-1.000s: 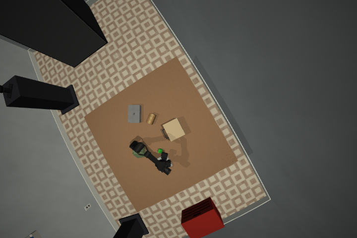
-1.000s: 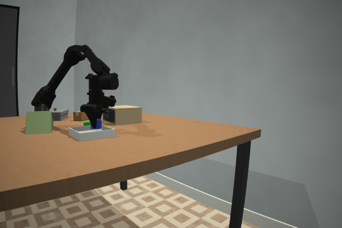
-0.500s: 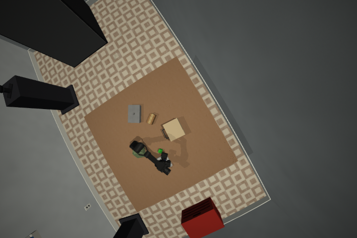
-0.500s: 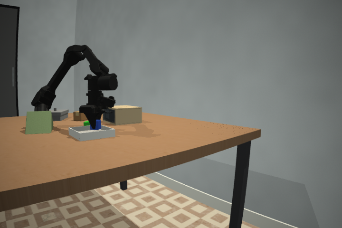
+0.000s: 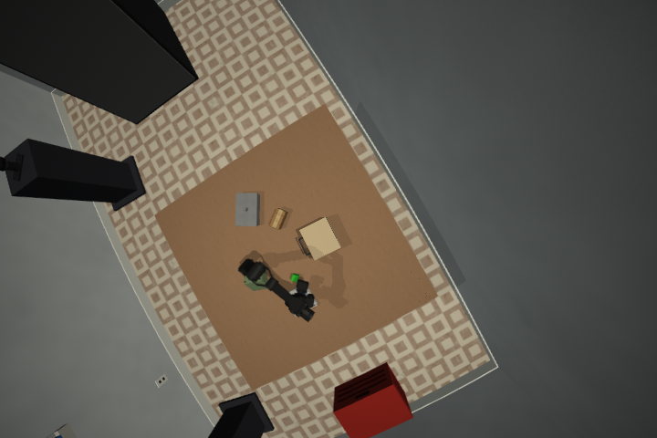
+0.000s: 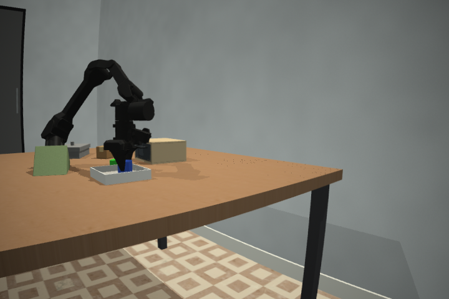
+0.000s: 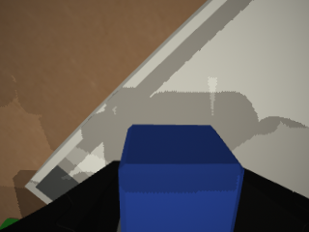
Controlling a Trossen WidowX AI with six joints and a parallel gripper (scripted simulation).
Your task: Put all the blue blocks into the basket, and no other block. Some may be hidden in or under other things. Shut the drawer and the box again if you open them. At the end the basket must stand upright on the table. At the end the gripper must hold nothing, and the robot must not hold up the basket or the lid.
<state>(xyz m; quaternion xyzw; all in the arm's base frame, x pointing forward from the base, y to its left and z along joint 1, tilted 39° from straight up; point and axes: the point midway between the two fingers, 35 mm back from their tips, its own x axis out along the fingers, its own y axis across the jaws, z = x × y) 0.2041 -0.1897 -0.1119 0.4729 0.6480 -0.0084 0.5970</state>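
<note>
The white basket is 40 mm below my hand, 30 mm to the right of it and 30 mm behind it. From my hand the other things lie so: brown box: 440 mm to the left, 60 mm ahead, 20 mm below; grey lidded box: 570 mm to the left, 90 mm behind; tan drawer unit: 240 mm to the left, 240 mm ahead, 10 mm below.
</note>
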